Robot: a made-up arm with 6 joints. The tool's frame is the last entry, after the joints. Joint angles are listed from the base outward. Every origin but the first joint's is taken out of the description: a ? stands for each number. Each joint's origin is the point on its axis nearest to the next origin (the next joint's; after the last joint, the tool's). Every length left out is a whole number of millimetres.
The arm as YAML. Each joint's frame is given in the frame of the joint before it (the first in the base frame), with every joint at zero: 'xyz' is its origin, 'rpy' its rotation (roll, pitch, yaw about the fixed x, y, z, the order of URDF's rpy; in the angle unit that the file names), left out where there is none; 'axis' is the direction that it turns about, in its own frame. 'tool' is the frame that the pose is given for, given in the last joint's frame.
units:
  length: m
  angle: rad
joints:
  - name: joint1
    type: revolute
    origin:
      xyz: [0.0, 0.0, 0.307]
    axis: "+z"
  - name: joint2
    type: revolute
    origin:
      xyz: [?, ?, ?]
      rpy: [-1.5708, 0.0, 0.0]
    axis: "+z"
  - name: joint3
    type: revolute
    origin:
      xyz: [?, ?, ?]
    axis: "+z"
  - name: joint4
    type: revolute
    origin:
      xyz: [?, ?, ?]
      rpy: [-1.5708, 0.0, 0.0]
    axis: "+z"
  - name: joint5
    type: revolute
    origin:
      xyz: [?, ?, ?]
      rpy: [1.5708, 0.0, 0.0]
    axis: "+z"
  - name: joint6
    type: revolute
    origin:
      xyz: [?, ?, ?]
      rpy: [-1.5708, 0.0, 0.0]
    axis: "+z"
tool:
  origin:
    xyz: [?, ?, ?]
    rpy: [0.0, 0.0, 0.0]
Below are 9 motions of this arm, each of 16 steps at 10 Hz.
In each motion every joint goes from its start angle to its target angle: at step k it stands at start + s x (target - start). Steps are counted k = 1, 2, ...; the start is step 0. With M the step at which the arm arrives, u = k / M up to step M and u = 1 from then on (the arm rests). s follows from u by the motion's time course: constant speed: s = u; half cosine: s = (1 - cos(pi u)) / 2; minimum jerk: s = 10 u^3 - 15 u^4 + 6 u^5.
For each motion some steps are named. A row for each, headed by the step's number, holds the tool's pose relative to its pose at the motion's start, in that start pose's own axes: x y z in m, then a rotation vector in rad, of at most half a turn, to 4 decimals.
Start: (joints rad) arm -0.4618 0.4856 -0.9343 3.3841 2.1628 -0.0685
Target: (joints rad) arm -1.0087 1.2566 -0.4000 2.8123 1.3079 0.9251
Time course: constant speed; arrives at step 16
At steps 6, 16:
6: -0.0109 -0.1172 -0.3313 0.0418 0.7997 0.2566
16: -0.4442 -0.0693 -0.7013 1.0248 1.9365 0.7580

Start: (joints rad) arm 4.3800 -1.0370 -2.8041 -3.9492 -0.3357 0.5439
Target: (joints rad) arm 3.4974 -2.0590 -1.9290 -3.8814 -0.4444 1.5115
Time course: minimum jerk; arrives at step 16
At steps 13, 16:
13: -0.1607 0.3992 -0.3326 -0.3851 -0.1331 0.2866
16: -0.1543 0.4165 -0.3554 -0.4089 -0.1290 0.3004

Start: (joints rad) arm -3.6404 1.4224 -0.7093 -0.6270 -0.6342 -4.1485
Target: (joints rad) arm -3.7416 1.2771 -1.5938 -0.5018 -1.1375 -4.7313
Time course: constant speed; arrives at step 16
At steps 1, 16:
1: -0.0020 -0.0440 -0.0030 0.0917 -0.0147 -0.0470
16: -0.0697 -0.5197 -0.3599 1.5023 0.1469 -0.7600

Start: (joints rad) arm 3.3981 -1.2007 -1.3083 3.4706 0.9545 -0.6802
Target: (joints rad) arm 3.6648 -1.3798 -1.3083 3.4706 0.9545 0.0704
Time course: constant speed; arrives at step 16
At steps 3, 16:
3: -0.0230 -0.0041 0.0088 0.0221 -0.0120 0.1955
16: -0.1107 -0.0495 0.0455 0.1162 -0.0989 1.0349

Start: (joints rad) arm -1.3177 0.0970 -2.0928 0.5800 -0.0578 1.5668
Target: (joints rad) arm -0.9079 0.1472 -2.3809 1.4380 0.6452 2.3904
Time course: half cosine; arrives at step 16
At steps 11, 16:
11: -0.1959 0.0842 -0.0080 -0.7898 -0.2983 1.3470
16: -0.2696 0.0897 -0.0384 -1.1217 -0.3688 1.6545

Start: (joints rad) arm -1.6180 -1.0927 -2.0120 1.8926 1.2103 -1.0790
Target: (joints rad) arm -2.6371 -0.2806 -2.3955 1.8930 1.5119 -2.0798
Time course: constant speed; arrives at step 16
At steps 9, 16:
9: -0.2109 0.1963 -0.0354 -0.1214 -0.5925 -0.5138
16: -0.2663 0.2988 -0.2256 -0.0851 -1.0608 -0.8323

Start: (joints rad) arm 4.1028 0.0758 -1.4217 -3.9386 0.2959 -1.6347
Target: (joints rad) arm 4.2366 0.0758 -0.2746 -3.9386 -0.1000 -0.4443
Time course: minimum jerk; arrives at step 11
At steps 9, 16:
9: -0.4577 0.2939 -0.4653 -1.4081 -0.2750 0.9436
16: -0.4647 0.2972 -0.4986 -1.4848 -0.2507 0.9563

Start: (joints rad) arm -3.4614 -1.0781 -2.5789 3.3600 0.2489 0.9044
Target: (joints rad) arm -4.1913 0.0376 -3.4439 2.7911 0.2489 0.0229
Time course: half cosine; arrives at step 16
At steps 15, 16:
15: 0.2253 -0.2839 -0.1518 -0.4830 0.5334 -1.9521
16: 0.2249 -0.2865 -0.1537 -0.4917 0.5371 -1.9705

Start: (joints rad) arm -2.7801 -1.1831 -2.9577 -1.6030 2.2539 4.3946
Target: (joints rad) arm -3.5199 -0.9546 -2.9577 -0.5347 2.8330 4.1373
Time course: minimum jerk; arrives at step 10
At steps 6, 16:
6: 0.2646 -0.1729 -0.1875 0.0319 0.0674 -0.6672
16: 0.3880 -0.2723 -0.2099 0.1711 0.0041 -0.9837

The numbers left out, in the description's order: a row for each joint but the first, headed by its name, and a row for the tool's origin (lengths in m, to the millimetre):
joint2: 0.0 0.0 0.0
joint3: 0.034 -0.18 0.0
joint4: 0.114 0.506 0.0
joint5: 0.0 0.0 0.0
joint6: 0.113 0.145 0.0
tool: 0.0 0.0 0.0

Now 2 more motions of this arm.
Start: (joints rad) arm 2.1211 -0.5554 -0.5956 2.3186 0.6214 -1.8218
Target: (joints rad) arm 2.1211 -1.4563 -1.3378 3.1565 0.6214 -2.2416
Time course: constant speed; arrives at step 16
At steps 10, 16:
10: 0.4458 -0.4273 -0.2062 0.5450 1.0029 -0.1675
16: 0.4833 -0.6590 -0.5611 0.9820 1.5024 -0.1683

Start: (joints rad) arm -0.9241 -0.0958 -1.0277 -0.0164 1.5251 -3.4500
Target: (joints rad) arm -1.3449 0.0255 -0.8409 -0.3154 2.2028 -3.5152
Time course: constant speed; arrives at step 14
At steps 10, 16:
10: 0.1680 -0.1141 0.1584 -0.2307 0.6917 0.1926
16: 0.2453 -0.1289 0.1994 -0.3750 0.9566 0.2487

